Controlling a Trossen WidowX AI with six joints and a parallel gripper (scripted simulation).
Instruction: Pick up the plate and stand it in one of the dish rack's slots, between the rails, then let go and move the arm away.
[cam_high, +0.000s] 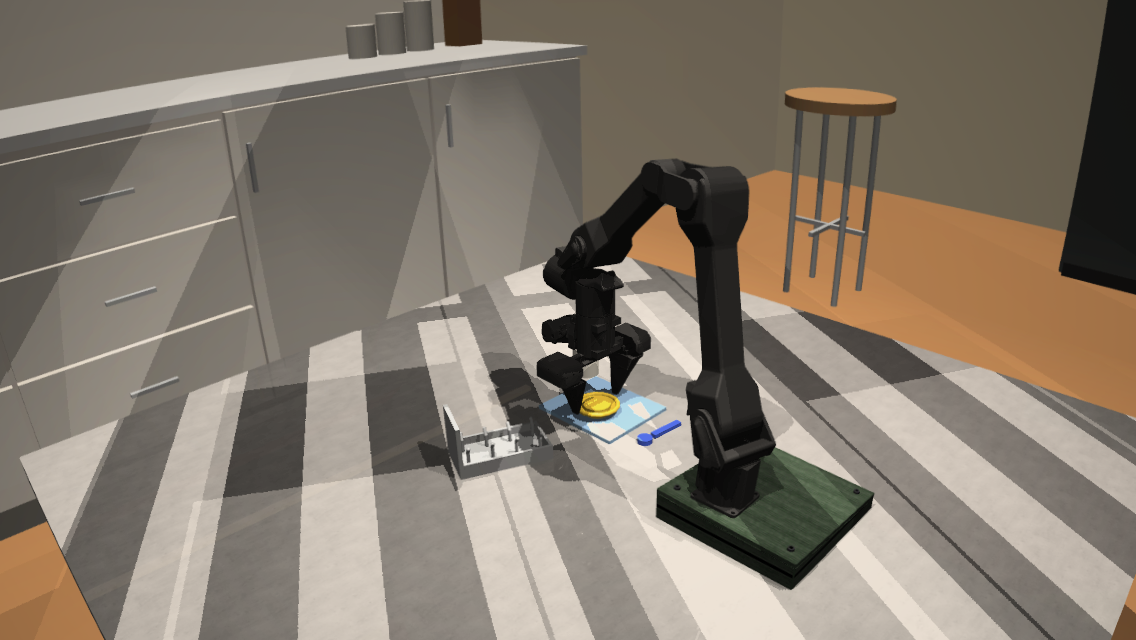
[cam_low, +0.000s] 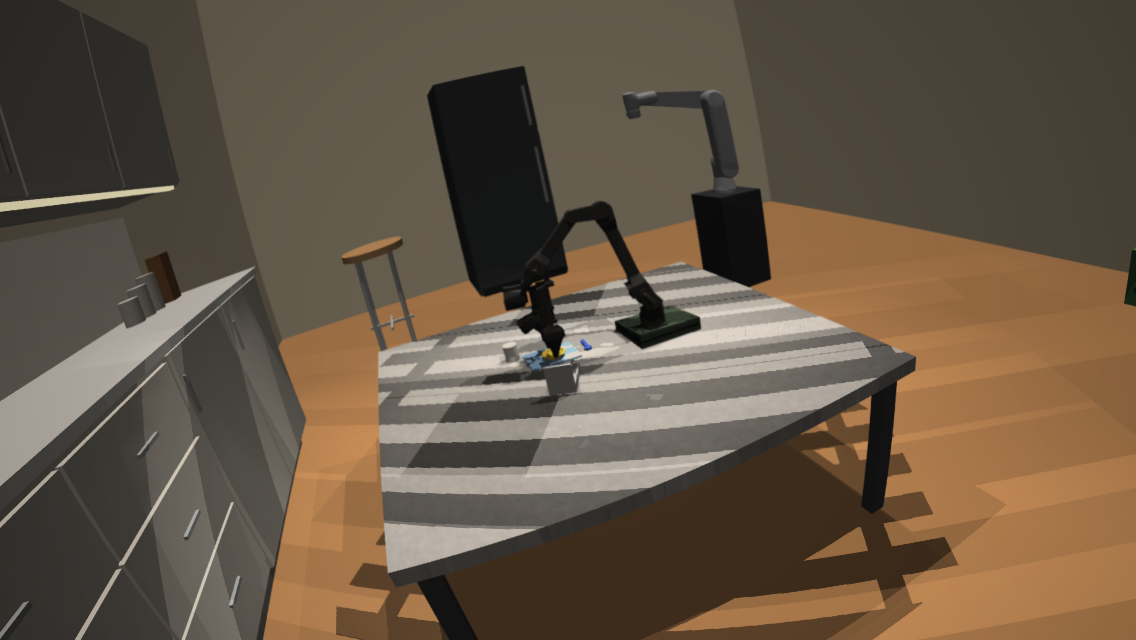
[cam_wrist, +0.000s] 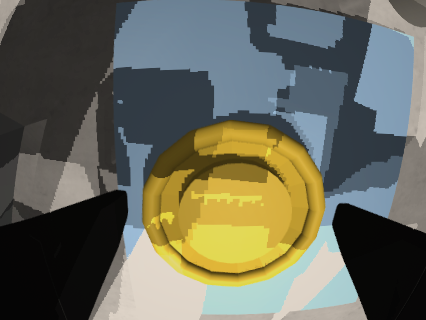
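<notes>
The yellow plate is right at my gripper tip. Round my gripper tip: grey cup 100 mm ahead, 90 mm to the right, 10 mm above; blue spoon 110 mm behind, 20 mm below, 10 mm to the right; light blue mat 20 mm to the right, 20 mm below.
</notes>
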